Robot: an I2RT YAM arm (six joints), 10 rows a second.
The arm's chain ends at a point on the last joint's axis. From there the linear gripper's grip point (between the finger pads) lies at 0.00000 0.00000 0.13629 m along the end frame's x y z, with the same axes.
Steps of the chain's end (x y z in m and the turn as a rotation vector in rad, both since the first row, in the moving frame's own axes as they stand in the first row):
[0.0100, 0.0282, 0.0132, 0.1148, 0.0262, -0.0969]
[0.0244, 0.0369, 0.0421, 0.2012, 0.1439, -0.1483]
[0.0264, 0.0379, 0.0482, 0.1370, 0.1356, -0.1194]
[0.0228, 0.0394, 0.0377, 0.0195, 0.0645, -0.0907]
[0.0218, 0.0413, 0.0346, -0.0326, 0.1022, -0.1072]
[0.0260, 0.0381, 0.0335, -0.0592, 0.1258, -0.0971]
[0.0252, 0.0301, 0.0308, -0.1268, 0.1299, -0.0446]
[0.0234, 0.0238, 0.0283, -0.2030, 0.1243, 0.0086]
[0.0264, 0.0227, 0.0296, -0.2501, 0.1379, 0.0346]
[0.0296, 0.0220, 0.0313, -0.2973, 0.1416, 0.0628]
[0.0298, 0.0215, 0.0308, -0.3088, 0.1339, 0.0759]
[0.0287, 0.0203, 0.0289, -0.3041, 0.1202, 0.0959]
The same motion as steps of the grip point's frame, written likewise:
[0.0128, 0.0124, 0.0123, 0.1148, 0.0262, -0.0969]
[0.0417, 0.0084, 0.0380, 0.2012, 0.1439, -0.1483]
[0.0436, 0.0183, 0.0457, 0.1370, 0.1356, -0.1194]
[0.0315, 0.0363, 0.0374, 0.0195, 0.0645, -0.0907]
[0.0359, 0.0450, 0.0338, -0.0326, 0.1022, -0.1072]
[0.0435, 0.0453, 0.0322, -0.0592, 0.1258, -0.0971]
[0.0432, 0.0469, 0.0286, -0.1268, 0.1299, -0.0446]
[0.0401, 0.0513, 0.0245, -0.2030, 0.1243, 0.0086]
[0.0444, 0.0566, 0.0241, -0.2501, 0.1379, 0.0346]
[0.0473, 0.0624, 0.0240, -0.2973, 0.1416, 0.0628]
[0.0461, 0.0634, 0.0232, -0.3088, 0.1339, 0.0759]
[0.0428, 0.0617, 0.0217, -0.3041, 0.1202, 0.0959]

